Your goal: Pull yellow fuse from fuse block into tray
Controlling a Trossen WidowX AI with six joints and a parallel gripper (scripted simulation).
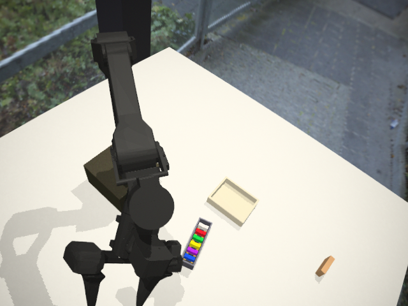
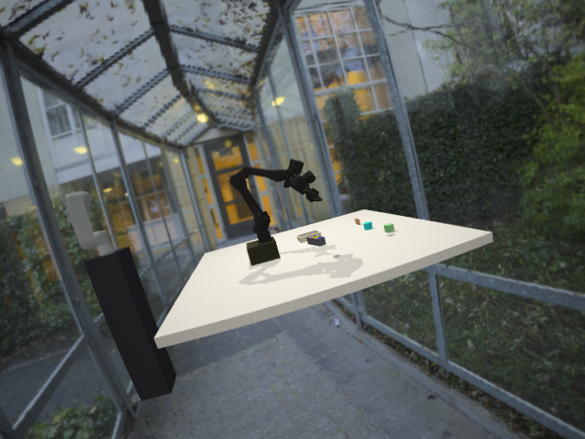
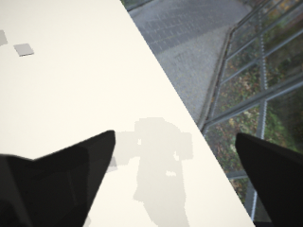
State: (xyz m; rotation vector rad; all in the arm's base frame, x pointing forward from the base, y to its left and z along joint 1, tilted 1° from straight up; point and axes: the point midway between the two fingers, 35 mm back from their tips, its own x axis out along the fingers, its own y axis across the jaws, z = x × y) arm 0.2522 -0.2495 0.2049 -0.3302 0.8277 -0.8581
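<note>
Now: gripper tip 25 cm to the right of the yellow fuse, 25 cm above it and 1 cm short of it. Round my gripper tip: purple fuse: 25 cm below, 23 cm to the left, 1 cm ahead; then cream tray: 44 cm to the left, 27 cm below, 1 cm ahead; then green fuse: 27 cm to the left, 25 cm below.
</note>
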